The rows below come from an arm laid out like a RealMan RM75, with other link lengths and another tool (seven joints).
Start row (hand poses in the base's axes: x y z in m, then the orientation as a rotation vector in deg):
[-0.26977 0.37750 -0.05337 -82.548 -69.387 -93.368]
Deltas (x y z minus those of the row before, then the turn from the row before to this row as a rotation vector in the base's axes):
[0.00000 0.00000 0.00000 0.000 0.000 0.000]
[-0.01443 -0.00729 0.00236 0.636 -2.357 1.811]
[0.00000 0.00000 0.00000 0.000 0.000 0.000]
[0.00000 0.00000 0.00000 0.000 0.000 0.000]
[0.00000 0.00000 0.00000 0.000 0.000 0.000]
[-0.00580 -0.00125 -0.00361 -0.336 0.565 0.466]
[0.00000 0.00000 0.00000 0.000 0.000 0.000]
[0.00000 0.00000 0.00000 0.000 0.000 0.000]
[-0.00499 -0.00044 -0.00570 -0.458 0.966 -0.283]
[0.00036 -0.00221 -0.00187 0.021 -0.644 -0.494]
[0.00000 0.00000 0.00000 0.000 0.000 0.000]
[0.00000 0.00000 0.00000 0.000 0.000 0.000]
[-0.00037 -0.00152 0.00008 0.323 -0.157 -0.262]
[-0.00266 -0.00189 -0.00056 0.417 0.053 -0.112]
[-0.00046 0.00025 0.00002 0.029 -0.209 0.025]
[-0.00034 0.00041 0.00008 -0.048 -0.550 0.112]
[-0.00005 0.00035 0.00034 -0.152 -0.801 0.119]
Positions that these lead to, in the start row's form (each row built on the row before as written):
[-0.26977 0.37750 -0.05337 -82.548 -69.387 -93.368]
[-0.28420 0.37021 -0.05101 -79.108 -71.027 -94.505]
[-0.28420 0.37021 -0.05101 -79.108 -71.027 -94.505]
[-0.28420 0.37021 -0.05101 -79.108 -71.027 -94.505]
[-0.28420 0.37021 -0.05101 -79.108 -71.027 -94.505]
[-0.29000 0.36896 -0.05462 -79.296 -71.268 -93.554]
[-0.29000 0.36896 -0.05462 -79.296 -71.268 -93.554]
[-0.29000 0.36896 -0.05462 -79.296 -71.268 -93.554]
[-0.29499 0.36852 -0.06032 -80.440 -71.018 -92.702]
[-0.29463 0.36631 -0.06219 -80.420 -71.110 -93.616]
[-0.29463 0.36631 -0.06219 -80.420 -71.110 -93.616]
[-0.29463 0.36631 -0.06219 -80.420 -71.110 -93.616]
[-0.29500 0.36479 -0.06211 -80.339 -70.748 -94.063]
[-0.29766 0.36290 -0.06267 -80.214 -70.251 -94.258]
[-0.29812 0.36315 -0.06265 -80.037 -70.353 -94.438]
[-0.29846 0.36356 -0.06257 -79.607 -70.767 -94.831]
[-0.29851 0.36391 -0.06223 -79.062 -71.428 -95.398]

